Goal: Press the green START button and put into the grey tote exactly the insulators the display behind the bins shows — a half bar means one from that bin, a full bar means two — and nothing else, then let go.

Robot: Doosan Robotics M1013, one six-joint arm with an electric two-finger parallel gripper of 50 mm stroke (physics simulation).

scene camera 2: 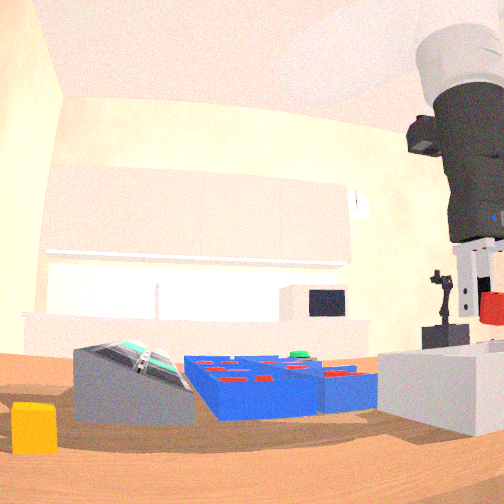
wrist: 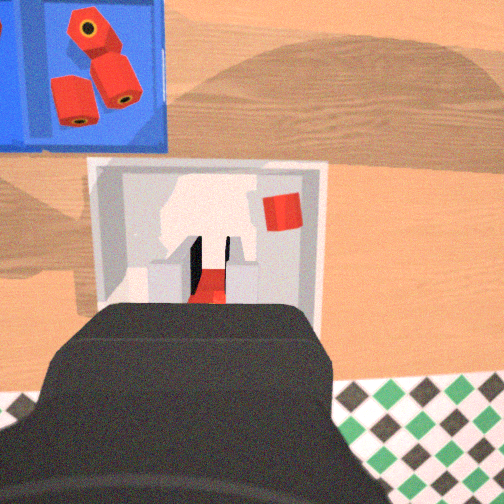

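Note:
My gripper (wrist: 210, 272) hangs above the grey tote (wrist: 207, 235) and is shut on a red insulator (wrist: 209, 287); in the scene view the held insulator (scene camera 2: 492, 307) sits between the fingers just above the tote (scene camera 2: 442, 387). One red insulator (wrist: 282, 211) lies inside the tote near its right wall. The blue bins (scene camera 2: 280, 385) hold several red insulators; three (wrist: 95, 70) show in the wrist view at upper left. The green START button (scene camera 2: 299, 354) stands behind the bins. The display (scene camera 2: 145, 362) sits on a grey sloped console left of the bins, with green bars lit.
A yellow block (scene camera 2: 33, 427) stands at the front left of the wooden table. A dark camera stand (scene camera 2: 445, 320) rises behind the tote. A green and black checkered mat (wrist: 425, 435) lies at the near right in the wrist view.

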